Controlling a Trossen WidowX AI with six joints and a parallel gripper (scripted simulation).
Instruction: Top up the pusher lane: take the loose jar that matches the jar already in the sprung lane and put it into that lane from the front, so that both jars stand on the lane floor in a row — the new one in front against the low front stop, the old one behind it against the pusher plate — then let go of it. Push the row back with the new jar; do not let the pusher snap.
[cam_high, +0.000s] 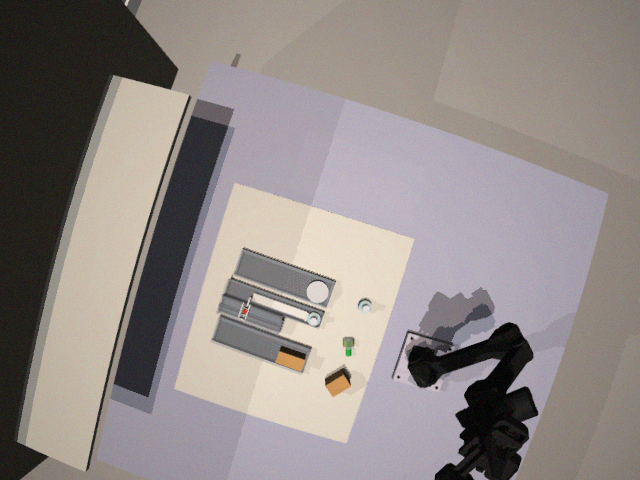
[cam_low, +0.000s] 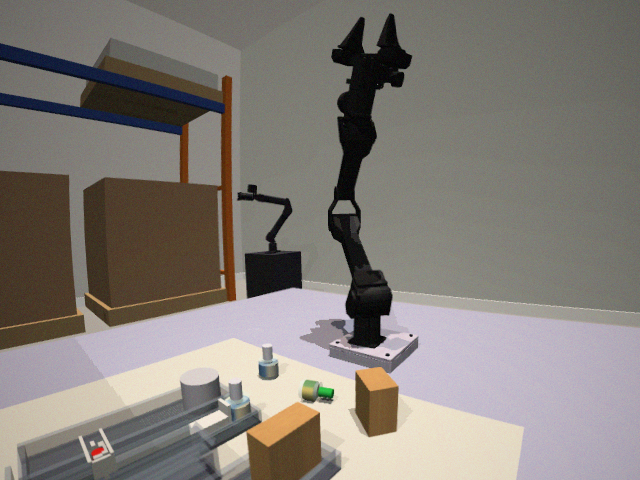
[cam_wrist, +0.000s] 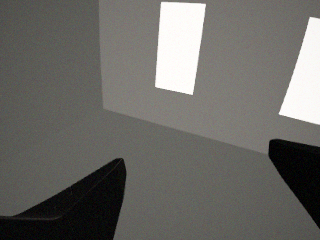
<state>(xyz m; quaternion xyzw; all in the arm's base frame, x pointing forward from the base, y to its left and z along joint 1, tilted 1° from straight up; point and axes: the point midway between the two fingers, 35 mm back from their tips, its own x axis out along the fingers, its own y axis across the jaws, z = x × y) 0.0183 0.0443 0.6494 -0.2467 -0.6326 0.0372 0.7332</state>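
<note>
The grey cylinder lies 680 mm below my gripper tip, 300 mm ahead of it and 180 mm to the right of it. Round my gripper tip: red mark 640 mm below, 480 mm ahead, 80 mm to the right.
</note>
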